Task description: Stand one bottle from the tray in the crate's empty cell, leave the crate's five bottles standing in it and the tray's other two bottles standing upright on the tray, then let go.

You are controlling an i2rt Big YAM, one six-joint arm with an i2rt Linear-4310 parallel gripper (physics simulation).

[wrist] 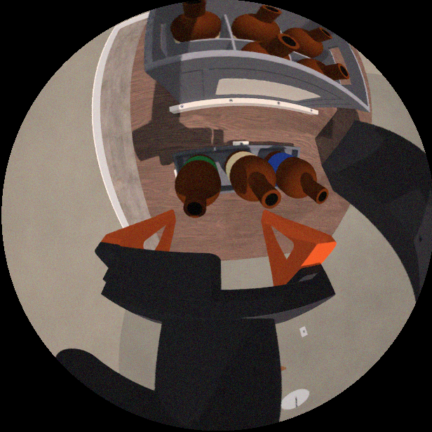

my gripper: 218,214
blue-labelled bottle: 296,177
